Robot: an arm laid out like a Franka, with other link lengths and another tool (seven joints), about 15 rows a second.
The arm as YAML. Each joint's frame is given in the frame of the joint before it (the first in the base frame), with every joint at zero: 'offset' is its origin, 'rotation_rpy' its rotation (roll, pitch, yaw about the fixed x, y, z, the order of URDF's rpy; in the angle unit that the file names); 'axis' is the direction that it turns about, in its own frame. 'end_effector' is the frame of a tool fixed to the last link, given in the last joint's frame.
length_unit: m
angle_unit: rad
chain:
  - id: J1
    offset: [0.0, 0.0, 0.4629]
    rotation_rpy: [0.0, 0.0, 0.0]
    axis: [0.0, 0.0, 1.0]
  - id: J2
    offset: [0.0, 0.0, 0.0]
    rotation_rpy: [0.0, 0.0, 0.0]
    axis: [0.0, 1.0, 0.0]
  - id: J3
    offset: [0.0, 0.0, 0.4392]
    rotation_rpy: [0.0, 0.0, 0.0]
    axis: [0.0, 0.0, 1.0]
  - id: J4
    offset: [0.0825, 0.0, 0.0]
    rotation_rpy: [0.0, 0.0, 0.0]
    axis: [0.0, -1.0, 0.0]
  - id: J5
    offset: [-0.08, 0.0, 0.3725]
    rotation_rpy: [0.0, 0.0, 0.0]
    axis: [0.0, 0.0, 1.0]
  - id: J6
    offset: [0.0, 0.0, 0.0]
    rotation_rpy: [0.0, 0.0, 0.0]
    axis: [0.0, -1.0, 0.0]
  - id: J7
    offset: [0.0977, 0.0, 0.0]
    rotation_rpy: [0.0, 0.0, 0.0]
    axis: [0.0, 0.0, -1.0]
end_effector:
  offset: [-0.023, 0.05, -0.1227]
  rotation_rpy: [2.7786, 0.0, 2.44]
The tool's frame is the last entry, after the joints.
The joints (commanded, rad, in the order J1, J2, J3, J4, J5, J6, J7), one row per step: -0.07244, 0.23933, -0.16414, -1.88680, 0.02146, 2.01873, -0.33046; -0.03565, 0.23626, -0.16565, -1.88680, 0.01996, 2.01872, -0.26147; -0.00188, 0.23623, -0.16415, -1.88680, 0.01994, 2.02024, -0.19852; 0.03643, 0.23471, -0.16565, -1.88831, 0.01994, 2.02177, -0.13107; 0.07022, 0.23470, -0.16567, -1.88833, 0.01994, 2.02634, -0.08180; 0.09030, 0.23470, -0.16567, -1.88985, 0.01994, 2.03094, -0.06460; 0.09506, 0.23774, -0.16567, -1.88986, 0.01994, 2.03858, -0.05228; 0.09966, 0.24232, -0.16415, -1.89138, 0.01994, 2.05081, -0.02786; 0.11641, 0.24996, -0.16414, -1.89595, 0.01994, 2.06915, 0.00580; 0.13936, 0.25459, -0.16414, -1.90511, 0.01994, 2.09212, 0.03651
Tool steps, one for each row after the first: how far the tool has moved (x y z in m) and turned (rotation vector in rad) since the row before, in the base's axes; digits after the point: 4 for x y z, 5 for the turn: 0.0055, 0.0225, 0.0014, -0.00896, -0.00256, -0.03251; 0.0052, 0.0224, -0.0002, -0.00639, -0.00166, -0.02735; 0.0041, 0.0236, 0.0000, -0.00712, -0.00194, -0.03028; 0.0034, 0.0213, 0.0000, -0.00533, -0.00501, -0.01517; 0.0009, 0.0124, -0.0004, -0.00190, -0.00329, 0.00300; 0.0020, 0.0031, -0.0014, -0.00198, -0.00476, -0.00734; 0.0030, 0.0041, -0.0028, -0.00293, -0.00647, -0.01804; 0.0035, 0.0109, -0.0055, -0.00433, -0.00675, -0.01655; 0.0018, 0.0146, -0.0053, -0.00340, -0.00985, -0.00750
